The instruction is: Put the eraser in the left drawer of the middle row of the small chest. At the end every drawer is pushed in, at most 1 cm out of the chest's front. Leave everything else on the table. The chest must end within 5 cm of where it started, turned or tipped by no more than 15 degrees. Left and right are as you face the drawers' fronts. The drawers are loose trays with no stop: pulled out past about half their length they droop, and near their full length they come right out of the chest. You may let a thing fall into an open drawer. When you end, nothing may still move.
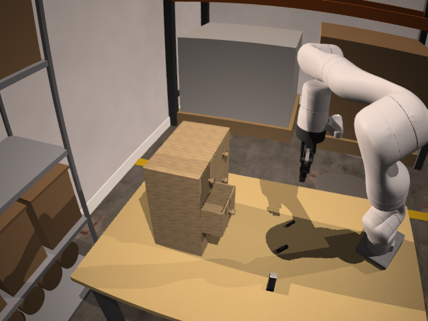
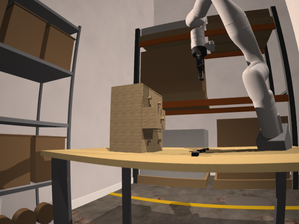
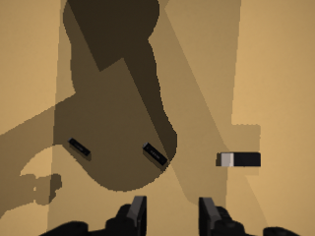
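Now: the eraser 10 mm ahead of my hand, 120 mm to the left of it and 350 mm below it.
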